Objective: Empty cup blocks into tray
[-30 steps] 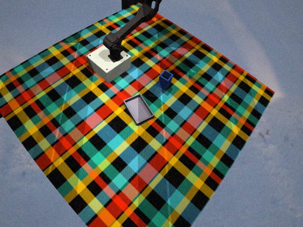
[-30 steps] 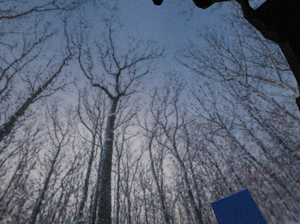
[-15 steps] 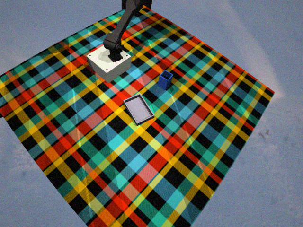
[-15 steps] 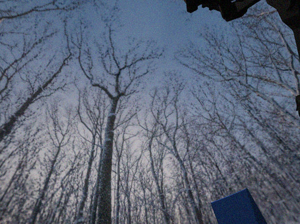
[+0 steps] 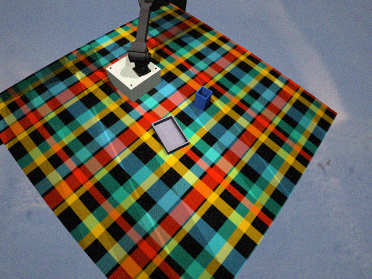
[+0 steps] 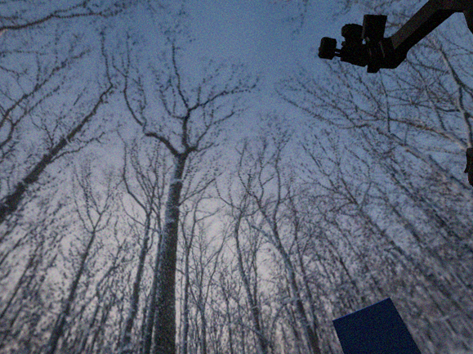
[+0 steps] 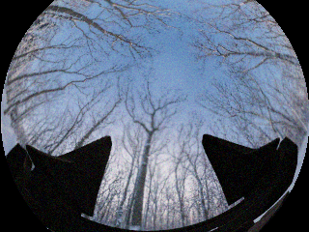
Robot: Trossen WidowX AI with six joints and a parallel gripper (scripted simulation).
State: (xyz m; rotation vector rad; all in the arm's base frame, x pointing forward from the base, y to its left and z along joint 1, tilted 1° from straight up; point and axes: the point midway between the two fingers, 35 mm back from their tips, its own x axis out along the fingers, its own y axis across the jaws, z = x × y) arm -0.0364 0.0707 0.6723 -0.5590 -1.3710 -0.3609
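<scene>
Now: gripper tip 76 cm above the red block, 30 cm short of it and 10 cm to the right of it. The rest, counted from my gripper tip: blue square cup: 78 cm below, 30 cm ahead, 10 cm to the left.
</scene>
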